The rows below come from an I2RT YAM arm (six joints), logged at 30 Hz.
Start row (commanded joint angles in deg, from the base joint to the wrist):
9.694 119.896 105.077 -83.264 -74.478 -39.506
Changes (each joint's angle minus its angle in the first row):
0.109 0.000 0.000 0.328 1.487 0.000
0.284 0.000 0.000 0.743 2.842 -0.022
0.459 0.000 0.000 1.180 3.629 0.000
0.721 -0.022 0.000 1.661 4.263 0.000
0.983 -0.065 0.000 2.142 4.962 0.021
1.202 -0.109 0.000 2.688 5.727 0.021
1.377 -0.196 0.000 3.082 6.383 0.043
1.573 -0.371 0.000 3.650 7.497 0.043
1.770 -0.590 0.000 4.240 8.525 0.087
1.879 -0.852 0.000 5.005 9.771 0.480
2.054 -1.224 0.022 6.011 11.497 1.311
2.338 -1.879 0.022 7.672 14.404 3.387
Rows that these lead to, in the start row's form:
9.803 119.896 105.077 -82.936 -72.991 -39.506
9.978 119.896 105.077 -82.521 -71.636 -39.528
10.153 119.896 105.077 -82.084 -70.849 -39.506
10.415 119.874 105.077 -81.603 -70.215 -39.506
10.677 119.831 105.077 -81.122 -69.516 -39.485
10.896 119.787 105.077 -80.576 -68.751 -39.485
11.071 119.700 105.077 -80.182 -68.095 -39.463
11.267 119.525 105.077 -79.614 -66.981 -39.463
11.464 119.306 105.077 -79.024 -65.953 -39.419
11.573 119.044 105.077 -78.259 -64.707 -39.026
11.748 118.672 105.099 -77.253 -62.981 -38.195
12.032 118.017 105.099 -75.592 -60.074 -36.119

